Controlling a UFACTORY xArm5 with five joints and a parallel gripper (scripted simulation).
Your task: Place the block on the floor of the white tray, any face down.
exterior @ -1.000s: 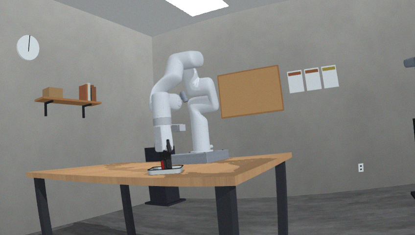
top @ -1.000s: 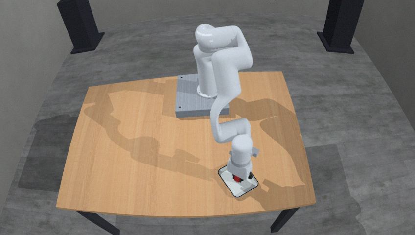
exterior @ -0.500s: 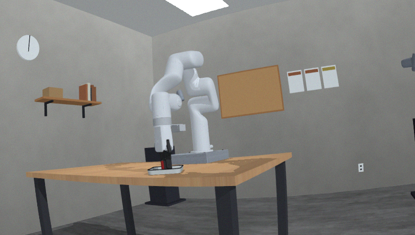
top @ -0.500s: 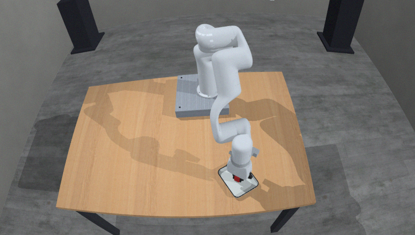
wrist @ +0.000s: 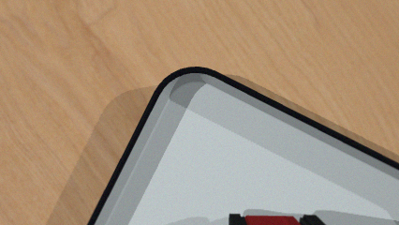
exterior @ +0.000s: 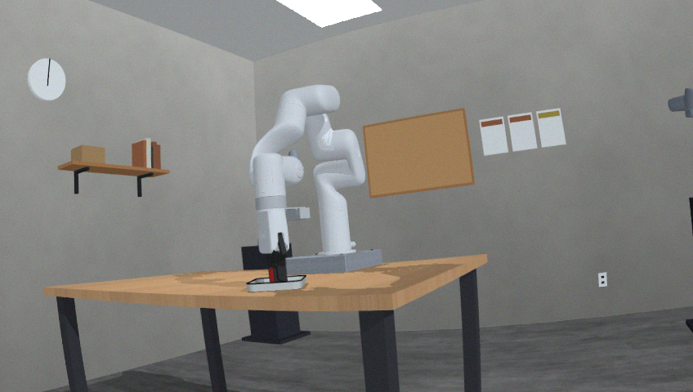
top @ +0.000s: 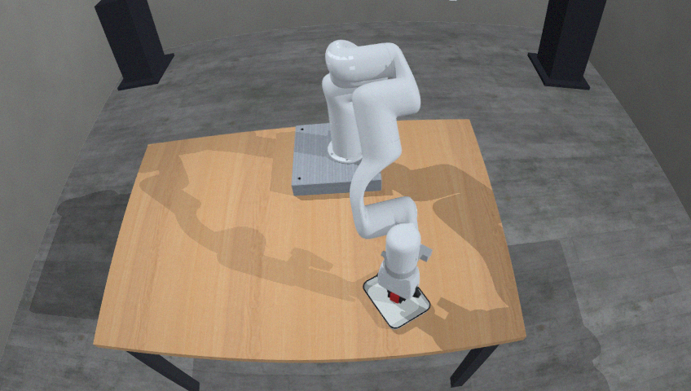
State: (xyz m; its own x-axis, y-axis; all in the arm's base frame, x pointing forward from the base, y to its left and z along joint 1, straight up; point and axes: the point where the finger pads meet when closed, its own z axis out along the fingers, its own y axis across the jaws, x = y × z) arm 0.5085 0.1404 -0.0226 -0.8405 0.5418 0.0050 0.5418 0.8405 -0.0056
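Right now my hand is 1 cm above the red block. Also, from my hand: white tray: 2 cm below.
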